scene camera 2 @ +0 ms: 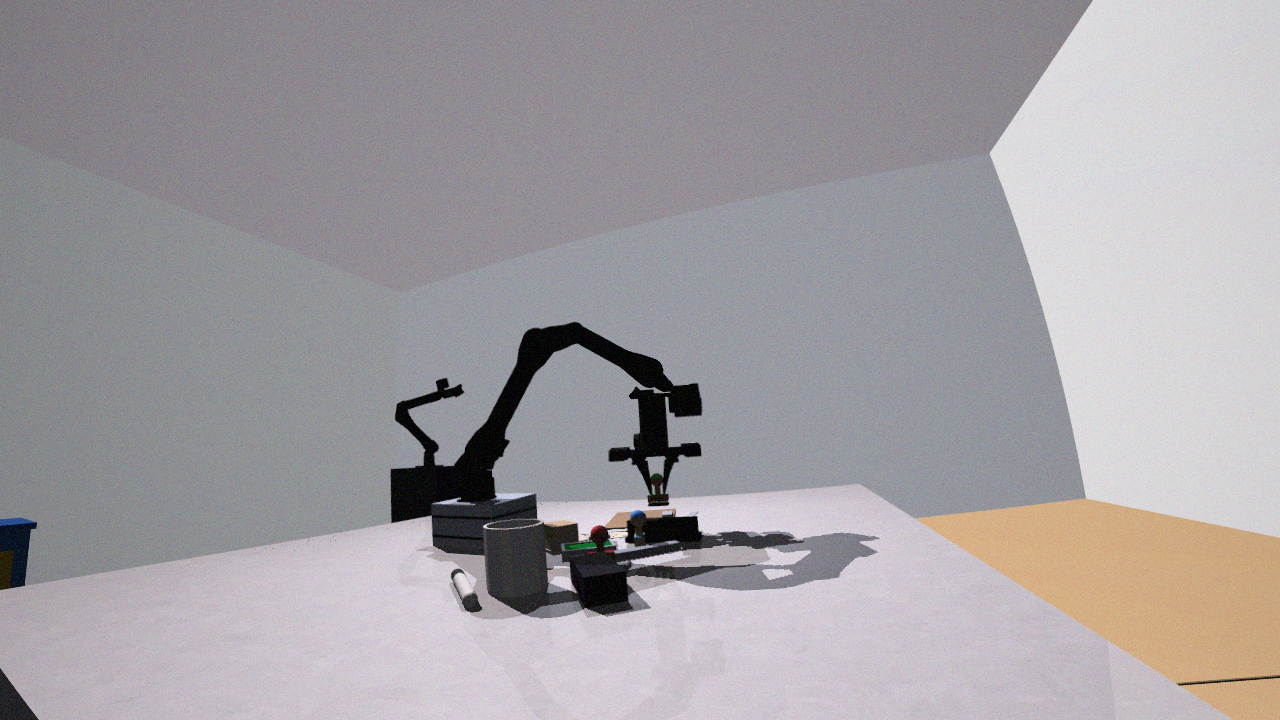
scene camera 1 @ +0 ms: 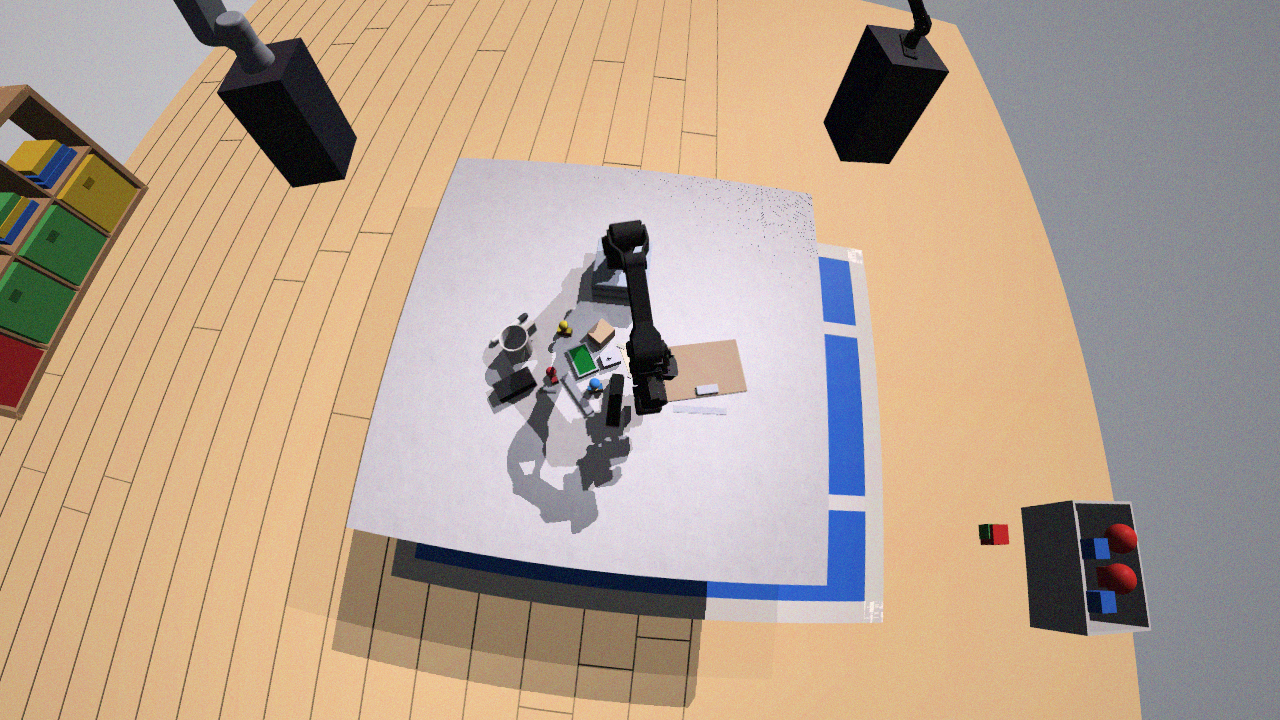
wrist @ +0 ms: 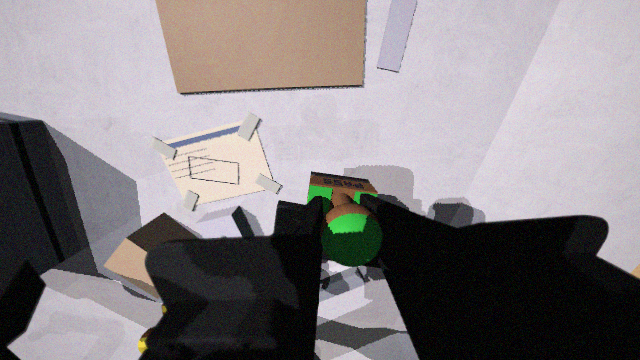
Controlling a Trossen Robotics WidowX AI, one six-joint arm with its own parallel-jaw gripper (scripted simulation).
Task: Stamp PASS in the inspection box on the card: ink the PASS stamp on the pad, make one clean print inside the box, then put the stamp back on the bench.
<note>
The pictures show: my gripper, a cardboard box, a brown board, a black bar, a black block, a card and a green ink pad.
My gripper also shows in the wrist view.
</note>
